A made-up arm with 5 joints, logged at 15 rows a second.
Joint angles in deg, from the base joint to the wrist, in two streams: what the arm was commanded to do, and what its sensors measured. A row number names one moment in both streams.
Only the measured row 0 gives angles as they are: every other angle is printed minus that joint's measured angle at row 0.
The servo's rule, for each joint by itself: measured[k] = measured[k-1] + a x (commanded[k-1-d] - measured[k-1]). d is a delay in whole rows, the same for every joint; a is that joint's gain. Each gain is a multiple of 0.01, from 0.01 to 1. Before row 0 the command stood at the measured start. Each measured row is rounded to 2 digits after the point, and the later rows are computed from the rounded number. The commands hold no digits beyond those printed.
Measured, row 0:
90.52, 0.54, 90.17, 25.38, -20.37
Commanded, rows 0 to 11:
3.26, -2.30, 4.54, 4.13, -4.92
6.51, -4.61, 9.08, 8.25, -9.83
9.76, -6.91, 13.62, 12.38, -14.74
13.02, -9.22, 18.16, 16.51, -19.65
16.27, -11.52, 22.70, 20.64, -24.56
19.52, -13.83, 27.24, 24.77, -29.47
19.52, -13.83, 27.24, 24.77, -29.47
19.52, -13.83, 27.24, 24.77, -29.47
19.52, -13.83, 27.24, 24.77, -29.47
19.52, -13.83, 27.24, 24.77, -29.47
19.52, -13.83, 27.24, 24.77, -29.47
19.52, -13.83, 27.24, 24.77, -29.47
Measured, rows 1 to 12:
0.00, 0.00, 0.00, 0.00, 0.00
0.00, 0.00, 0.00, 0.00, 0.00
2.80, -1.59, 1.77, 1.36, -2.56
5.99, -3.67, 4.62, 3.63, -6.34
9.23, -5.91, 8.13, 6.52, -10.71
12.49, -8.19, 12.04, 9.82, -15.36
15.74, -10.49, 16.20, 13.39, -20.14
18.99, -12.79, 20.51, 17.15, -24.99
19.45, -13.51, 23.13, 19.66, -27.32
19.51, -13.73, 24.73, 21.35, -28.44
19.52, -13.80, 25.71, 22.48, -28.98
19.52, -13.82, 26.31, 23.24, -29.23
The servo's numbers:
d 2
a 0.86 0.69 0.39 0.33 0.52

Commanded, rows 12 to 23:
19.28, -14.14, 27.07, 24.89, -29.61
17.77, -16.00, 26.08, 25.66, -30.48
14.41, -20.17, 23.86, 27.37, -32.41
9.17, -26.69, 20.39, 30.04, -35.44
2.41, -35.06, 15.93, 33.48, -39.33
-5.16, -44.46, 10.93, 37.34, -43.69
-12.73, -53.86, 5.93, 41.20, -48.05
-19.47, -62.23, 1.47, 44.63, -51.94
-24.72, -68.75, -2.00, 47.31, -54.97
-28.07, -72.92, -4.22, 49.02, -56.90
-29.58, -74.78, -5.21, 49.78, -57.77
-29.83, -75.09, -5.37, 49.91, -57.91
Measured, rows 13 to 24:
19.52, -13.83, 26.67, 23.74, -29.35
19.52, -13.83, 26.89, 24.08, -29.41
19.31, -14.04, 26.96, 24.35, -29.51
17.99, -15.39, 26.62, 24.78, -30.01
14.91, -18.69, 25.54, 25.63, -31.26
9.97, -24.21, 23.53, 27.09, -33.43
3.47, -31.70, 20.57, 29.20, -36.50
-3.95, -40.50, 16.81, 31.89, -40.24
-11.50, -49.72, 12.57, 34.96, -44.30
-18.35, -58.35, 8.24, 38.15, -48.27
-23.83, -65.53, 4.25, 41.17, -51.75
-27.48, -70.63, 0.95, 43.76, -54.43

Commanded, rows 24 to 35:
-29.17, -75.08, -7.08, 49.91, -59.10
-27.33, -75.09, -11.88, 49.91, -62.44
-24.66, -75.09, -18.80, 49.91, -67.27
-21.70, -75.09, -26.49, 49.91, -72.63
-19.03, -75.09, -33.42, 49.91, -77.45
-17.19, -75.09, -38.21, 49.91, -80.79
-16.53, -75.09, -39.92, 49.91, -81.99
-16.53, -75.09, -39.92, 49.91, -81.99
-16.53, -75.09, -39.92, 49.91, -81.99
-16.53, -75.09, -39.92, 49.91, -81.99
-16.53, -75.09, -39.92, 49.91, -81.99
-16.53, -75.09, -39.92, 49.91, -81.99
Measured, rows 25 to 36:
-29.29, -73.49, -1.45, 45.75, -56.17
-29.75, -74.59, -2.98, 47.12, -57.07
-29.25, -74.93, -4.58, 48.04, -58.13
-27.60, -75.04, -7.43, 48.66, -60.37
-25.07, -75.07, -11.86, 49.07, -63.96
-22.17, -75.08, -17.57, 49.35, -68.47
-19.47, -75.09, -23.75, 49.53, -73.14
-17.51, -75.09, -29.39, 49.66, -77.12
-16.67, -75.09, -33.50, 49.74, -79.65
-16.55, -75.09, -36.00, 49.80, -80.87
-16.53, -75.09, -37.53, 49.84, -81.45
-16.53, -75.09, -38.46, 49.86, -81.73

